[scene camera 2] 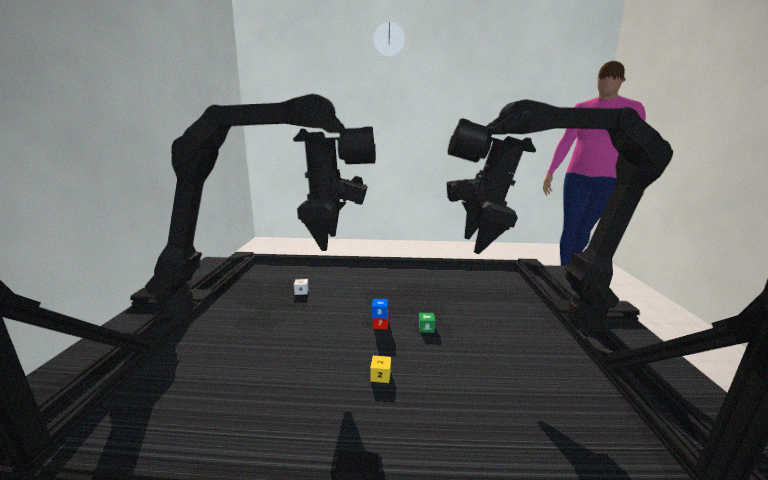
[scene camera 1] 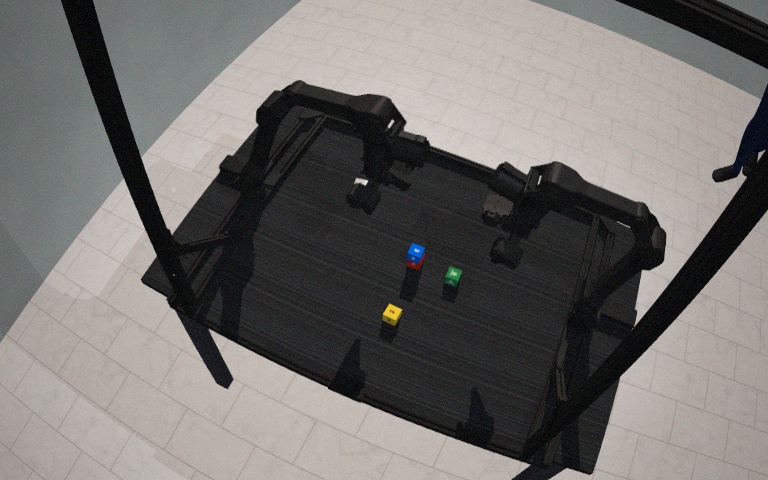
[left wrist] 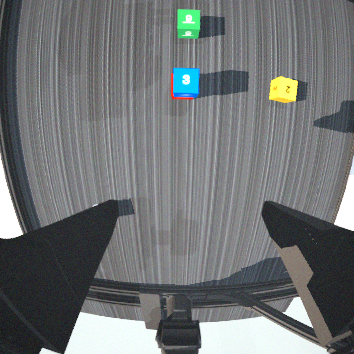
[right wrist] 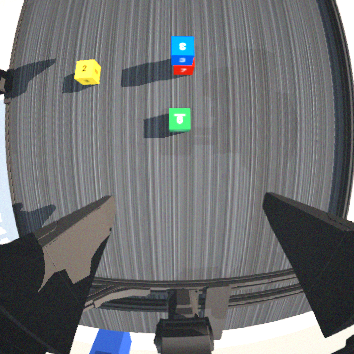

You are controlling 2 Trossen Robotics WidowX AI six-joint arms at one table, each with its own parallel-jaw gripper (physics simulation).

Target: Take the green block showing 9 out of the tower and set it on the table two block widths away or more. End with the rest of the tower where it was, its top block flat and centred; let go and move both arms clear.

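Places are measured from the left arm's base along level axes (x ahead, y left, z up), in centimetres.
Pixels of known places: left gripper, between the fingertips: point(scene camera 2: 328, 243) point(scene camera 1: 377, 199) point(left wrist: 191, 208); right gripper, between the fingertips: point(scene camera 2: 471, 245) point(right wrist: 191, 201); left arm's base, origin of its link: point(scene camera 2: 176, 310) point(scene camera 1: 252, 195) point(left wrist: 178, 301); right arm's base, origin of its link: point(scene camera 2: 586, 323) point(scene camera 1: 580, 323) point(right wrist: 181, 299).
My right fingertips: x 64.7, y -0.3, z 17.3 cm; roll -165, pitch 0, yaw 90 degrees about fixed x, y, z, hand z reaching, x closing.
Note:
For each thing: its middle in the pictures, then the offset to it from my right fingertips.
- green block, middle of its body: point(right wrist: 179, 120) point(left wrist: 187, 23) point(scene camera 2: 426, 322) point(scene camera 1: 453, 276) dx -8.0, dy -0.1, dz -17.8 cm
- blue block, middle of its body: point(left wrist: 185, 82) point(right wrist: 181, 50) point(scene camera 2: 379, 308) point(scene camera 1: 415, 253) dx -18.3, dy +0.3, dz -14.9 cm
- red block, middle of its body: point(left wrist: 182, 86) point(right wrist: 182, 61) point(scene camera 2: 380, 319) point(scene camera 1: 415, 259) dx -18.1, dy +0.6, dz -17.8 cm
- yellow block, middle of its body: point(scene camera 2: 380, 369) point(left wrist: 282, 89) point(right wrist: 87, 72) point(scene camera 1: 392, 314) dx -17.2, dy -15.8, dz -17.8 cm
- white block, middle of its body: point(scene camera 1: 360, 187) point(scene camera 2: 301, 286) dx -40.0, dy +15.6, dz -17.8 cm
The green block point(scene camera 1: 453, 276) point(scene camera 2: 427, 322) point(left wrist: 188, 23) point(right wrist: 179, 119), showing 9, rests flat on the table, apart from the tower by a gap of about two block widths. In the tower, the blue block point(scene camera 1: 415, 251) point(scene camera 2: 380, 308) point(left wrist: 186, 81) point(right wrist: 182, 46), showing 3, lies flat and looks roughly centred on the red block point(scene camera 1: 415, 263) point(scene camera 2: 380, 324) point(right wrist: 183, 70), showing 7. My left gripper point(scene camera 2: 329, 243) point(left wrist: 191, 208) is open and empty, high above the table and clear of the tower. My right gripper point(scene camera 2: 473, 245) point(right wrist: 191, 201) is open and empty, also raised clear of the blocks.
A yellow block point(scene camera 1: 391, 314) point(scene camera 2: 380, 369) point(left wrist: 283, 89) point(right wrist: 87, 72) sits nearer scene camera 2 than the tower. A white block point(scene camera 1: 360, 181) point(scene camera 2: 300, 286) lies at the back left, partly hidden in scene camera 1. Dark frame posts stand around the table; a person stands behind its right side.

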